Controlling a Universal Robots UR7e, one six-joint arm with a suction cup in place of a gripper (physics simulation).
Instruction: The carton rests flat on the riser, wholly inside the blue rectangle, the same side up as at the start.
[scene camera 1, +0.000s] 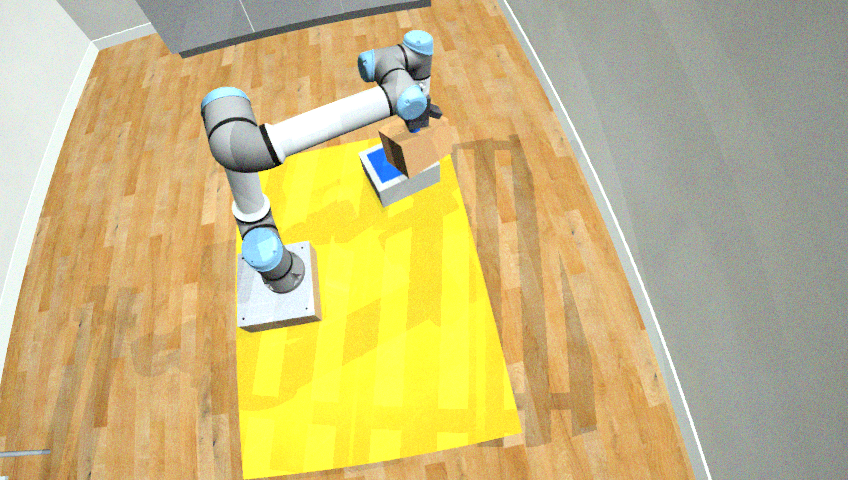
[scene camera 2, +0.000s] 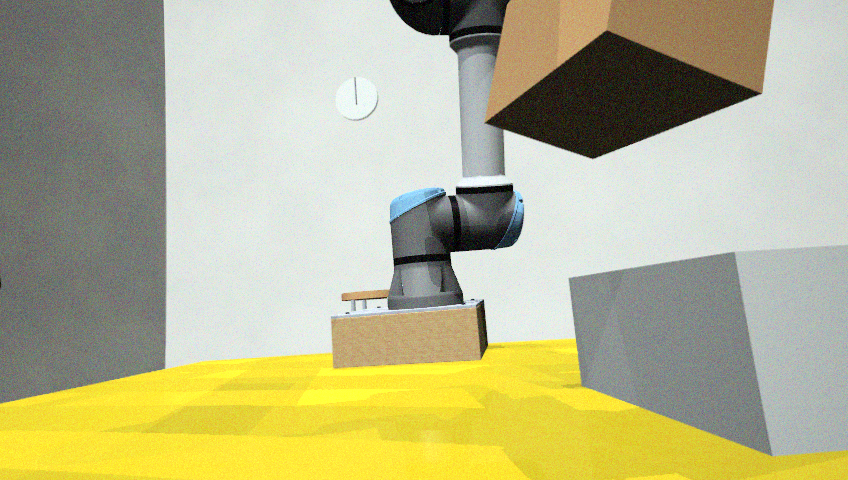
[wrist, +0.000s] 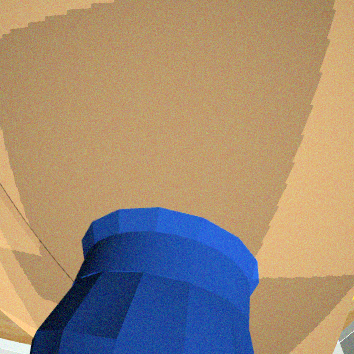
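Note:
The brown carton hangs from my suction gripper, whose blue cup is against its top face. The carton is tilted, and its dark underside shows in scene camera 2. It is in the air over the grey-white riser, with a gap between them in scene camera 2. The blue rectangle shows on the riser's top to the left of the carton in scene camera 1; the carton hides the rest. The cup is out of view in scene camera 2.
The riser stands on the yellow mat, near its far right corner in scene camera 1. The arm's base box stands at the mat's left side. A grey cabinet is at the back.

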